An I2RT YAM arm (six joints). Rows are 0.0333 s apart.
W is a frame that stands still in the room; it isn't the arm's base.
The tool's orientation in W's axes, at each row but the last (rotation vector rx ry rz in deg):
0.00, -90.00, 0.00
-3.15, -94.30, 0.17
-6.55, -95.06, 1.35
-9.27, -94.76, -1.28
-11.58, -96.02, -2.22
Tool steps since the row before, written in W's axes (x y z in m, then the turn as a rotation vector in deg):
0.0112, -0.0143, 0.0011, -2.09, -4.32, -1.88
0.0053, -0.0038, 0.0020, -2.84, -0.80, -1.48
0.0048, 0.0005, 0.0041, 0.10, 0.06, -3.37
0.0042, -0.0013, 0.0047, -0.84, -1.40, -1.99
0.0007, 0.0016, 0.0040, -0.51, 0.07, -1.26
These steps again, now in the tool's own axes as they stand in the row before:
0.0011, -0.0143, -0.0112, -1.88, -4.32, 2.09
0.0015, -0.0037, -0.0056, -1.29, -0.84, 2.92
0.0037, 0.0004, -0.0051, -3.35, 0.35, 0.21
0.0042, -0.0012, -0.0047, -2.04, -1.32, 0.86
0.0041, 0.0013, -0.0009, -1.19, 0.11, 0.66

